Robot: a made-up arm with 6 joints. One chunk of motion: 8 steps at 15 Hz.
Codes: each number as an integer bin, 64 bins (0 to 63) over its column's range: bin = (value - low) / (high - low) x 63, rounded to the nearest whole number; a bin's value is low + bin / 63 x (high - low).
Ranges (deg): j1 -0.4..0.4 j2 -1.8..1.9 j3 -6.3..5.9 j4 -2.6..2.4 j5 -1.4..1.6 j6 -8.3..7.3
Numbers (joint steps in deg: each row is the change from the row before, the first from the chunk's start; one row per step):
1: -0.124 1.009 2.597 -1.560 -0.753 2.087
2: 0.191 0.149 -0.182 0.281 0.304 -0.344
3: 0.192 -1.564 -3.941 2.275 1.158 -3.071
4: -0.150 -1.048 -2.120 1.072 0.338 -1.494
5: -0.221 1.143 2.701 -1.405 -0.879 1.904
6: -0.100 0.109 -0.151 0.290 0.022 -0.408
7: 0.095 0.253 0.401 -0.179 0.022 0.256
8: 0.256 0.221 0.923 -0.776 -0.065 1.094
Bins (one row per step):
1: 22 48 46 13 14 42
2: 47 33 32 36 36 32
3: 47 4 12 61 54 21
4: 20 13 22 46 36 27
5: 14 50 46 15 11 41
6: 24 33 32 36 30 32
7: 39 35 35 31 30 35
8: 52 34 37 23 28 38

